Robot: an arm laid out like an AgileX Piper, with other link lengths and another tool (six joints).
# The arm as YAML. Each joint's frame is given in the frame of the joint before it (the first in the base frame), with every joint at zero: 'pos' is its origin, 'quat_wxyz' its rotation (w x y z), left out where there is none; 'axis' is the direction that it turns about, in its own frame. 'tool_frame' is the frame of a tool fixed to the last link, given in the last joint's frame.
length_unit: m
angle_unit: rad
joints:
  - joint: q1
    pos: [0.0, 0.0, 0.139]
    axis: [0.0, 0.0, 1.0]
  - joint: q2
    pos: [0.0, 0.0, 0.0]
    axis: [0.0, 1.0, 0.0]
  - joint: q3
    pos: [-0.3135, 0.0, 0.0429]
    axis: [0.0, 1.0, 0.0]
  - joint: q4
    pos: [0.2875, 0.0, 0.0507]
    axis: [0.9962, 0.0, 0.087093]
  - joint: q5
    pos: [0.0, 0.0, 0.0]
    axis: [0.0, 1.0, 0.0]
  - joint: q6
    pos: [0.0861, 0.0, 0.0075]
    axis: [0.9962, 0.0, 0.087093]
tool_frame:
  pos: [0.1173, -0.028, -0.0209]
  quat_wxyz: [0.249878, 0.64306, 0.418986, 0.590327]
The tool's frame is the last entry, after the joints.
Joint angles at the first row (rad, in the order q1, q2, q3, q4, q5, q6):
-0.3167, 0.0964, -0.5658, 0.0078, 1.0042, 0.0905
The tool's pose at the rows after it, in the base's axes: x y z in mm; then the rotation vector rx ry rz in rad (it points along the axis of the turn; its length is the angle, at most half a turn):
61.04 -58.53 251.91 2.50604 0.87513 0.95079
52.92 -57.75 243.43 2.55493 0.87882 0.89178
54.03 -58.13 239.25 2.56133 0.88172 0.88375
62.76 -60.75 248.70 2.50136 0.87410 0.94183
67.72 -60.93 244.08 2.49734 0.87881 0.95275
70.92 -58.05 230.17 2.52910 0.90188 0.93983
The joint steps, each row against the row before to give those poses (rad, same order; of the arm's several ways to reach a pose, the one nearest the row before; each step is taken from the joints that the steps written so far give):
0.0000, 0.0000, 0.0000, -0.0665, 0.1219, -0.0020
0.0000, -0.0009, 0.0018, -0.0081, 0.0551, -0.0003
0.0000, 0.0000, 0.0131, -0.0001, -0.0053, -0.0008
0.0000, 0.0000, 0.0001, 0.0000, -0.0643, 0.0000
-0.0001, 0.0000, 0.0224, 0.0068, -0.0283, -0.0010
0.0001, 0.0000, 0.0364, 0.0209, -0.0054, -0.0089

